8 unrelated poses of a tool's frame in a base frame.
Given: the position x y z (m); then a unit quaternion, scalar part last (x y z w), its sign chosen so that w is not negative.
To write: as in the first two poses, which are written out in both.
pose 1, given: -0.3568, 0.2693, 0.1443, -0.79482, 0.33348, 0.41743, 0.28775
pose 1, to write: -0.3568, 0.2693, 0.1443, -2.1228, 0.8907, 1.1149
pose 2, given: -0.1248, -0.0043, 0.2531, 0.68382, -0.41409, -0.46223, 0.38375
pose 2, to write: -0.1248, -0.0043, 0.2531, 1.7431, -1.0555, -1.1782
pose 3, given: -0.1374, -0.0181, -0.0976, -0.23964, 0.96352, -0.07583, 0.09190
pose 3, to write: -0.1374, -0.0181, -0.0976, -0.7118, 2.8618, -0.2252
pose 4, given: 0.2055, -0.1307, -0.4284, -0.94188, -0.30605, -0.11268, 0.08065
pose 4, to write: 0.2055, -0.1307, -0.4284, -2.8161, -0.9150, -0.3369
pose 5, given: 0.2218, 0.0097, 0.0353, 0.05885, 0.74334, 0.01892, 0.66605
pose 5, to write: 0.2218, 0.0097, 0.0353, 0.1328, 1.6780, 0.0427
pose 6, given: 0.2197, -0.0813, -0.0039, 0.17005, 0.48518, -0.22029, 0.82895
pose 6, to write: 0.2197, -0.0813, -0.0039, 0.3609, 1.0298, -0.4676
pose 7, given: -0.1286, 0.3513, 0.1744, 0.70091, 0.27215, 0.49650, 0.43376
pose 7, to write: -0.1286, 0.3513, 0.1744, 1.7458, 0.6779, 1.2367
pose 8, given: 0.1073, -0.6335, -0.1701, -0.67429, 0.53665, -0.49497, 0.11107
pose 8, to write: 0.1073, -0.6335, -0.1701, -1.9805, 1.5762, -1.4538
